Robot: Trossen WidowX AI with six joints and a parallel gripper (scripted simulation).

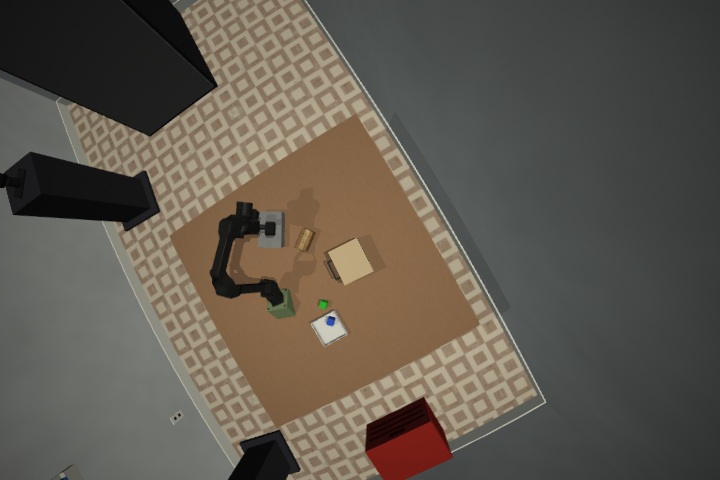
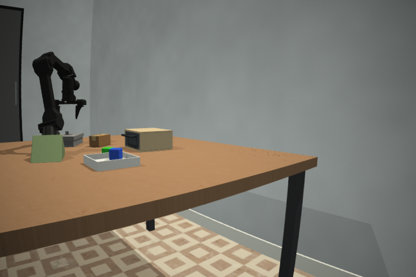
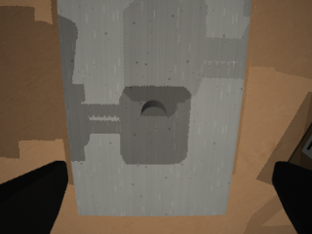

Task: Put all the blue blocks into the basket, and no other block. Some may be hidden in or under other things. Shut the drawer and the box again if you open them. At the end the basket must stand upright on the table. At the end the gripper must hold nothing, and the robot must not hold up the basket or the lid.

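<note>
Right now the grey lidded box is 12 cm below my hand and 1 cm behind it. Also, from my hand: brown box (14 cm ahead, 13 cm below, 12 cm to the right); white basket (60 cm to the right, 16 cm below, 6 cm ahead); tan drawer unit (33 cm ahead, 32 cm to the right, 13 cm below).
</note>
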